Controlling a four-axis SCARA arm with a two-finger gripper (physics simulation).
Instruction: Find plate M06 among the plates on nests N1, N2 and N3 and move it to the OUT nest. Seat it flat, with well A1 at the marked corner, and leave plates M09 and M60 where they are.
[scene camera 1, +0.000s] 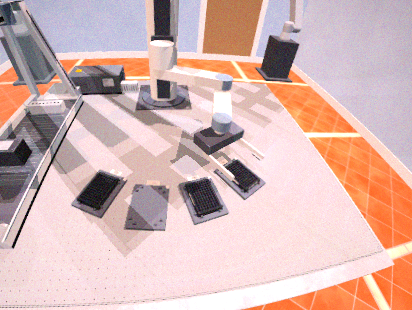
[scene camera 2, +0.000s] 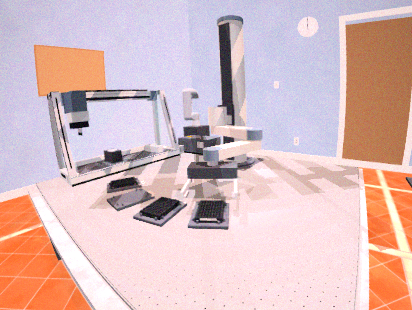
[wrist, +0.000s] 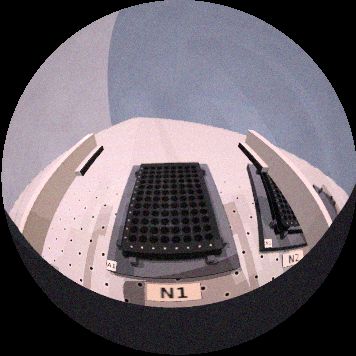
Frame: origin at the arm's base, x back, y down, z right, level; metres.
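Seen in the pictures: gripper, between the fingertips: (scene camera 1: 249, 167) (scene camera 2: 208, 195) (wrist: 169, 133); arm's base, origin of its link: (scene camera 1: 164, 98).
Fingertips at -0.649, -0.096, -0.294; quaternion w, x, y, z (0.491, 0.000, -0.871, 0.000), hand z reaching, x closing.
Pixels of each thing's top centre, then the offset from my fingertips to it, as dx, dy, dz. "spot": a spot on its surface instead.
- black well plate, centre of its top: (wrist: 169, 194) (scene camera 2: 210, 208) (scene camera 1: 241, 173) +0.020, +0.057, +0.010
- nest N1, centre of its top: (wrist: 169, 197) (scene camera 2: 210, 209) (scene camera 1: 241, 174) +0.020, +0.061, +0.010
- second black plate, centre of its top: (wrist: 290, 191) (scene camera 1: 203, 195) (scene camera 2: 160, 205) -0.061, +0.057, +0.166
- bare nest, centre of its top: (wrist: 332, 210) (scene camera 1: 148, 203) (scene camera 2: 129, 195) -0.077, +0.061, +0.346
- third black plate, centre of its top: (scene camera 1: 98, 188) (scene camera 2: 123, 181) -0.012, +0.057, +0.516
- framed gantry machine, a spot on its surface: (scene camera 1: 45, 162) (scene camera 2: 122, 166) spot: +0.111, +0.049, +0.744
- dark grey box, a spot on its surface: (scene camera 1: 97, 79) spot: +0.684, -0.012, +0.666
A black well plate (scene camera 1: 243, 175) (scene camera 2: 210, 210) (wrist: 170, 210) lies flat on nest N1 (scene camera 2: 209, 226) (wrist: 175, 270). My gripper (scene camera 1: 247, 168) (scene camera 2: 210, 194) (wrist: 169, 133) is open and empty, above the table by nest N1, with the plate between its finger lines in the wrist view. A second black plate (scene camera 1: 204, 197) (scene camera 2: 161, 207) (wrist: 286, 207) is on nest N2, partly behind a finger in the wrist view. A bare nest (scene camera 1: 147, 207) (scene camera 2: 131, 198) stands beside it; its label is unreadable. A third black plate (scene camera 1: 99, 189) (scene camera 2: 123, 183) is on the far-left nest. No plate number is readable.
A framed gantry machine (scene camera 1: 45, 162) (scene camera 2: 120, 165) stands at the left of the table. A dark grey box (scene camera 1: 97, 79) stands at the back, near the arm's column (scene camera 1: 163, 65) (scene camera 2: 239, 75). Another small arm on a dark pedestal (scene camera 1: 279, 57) stands beyond the table.
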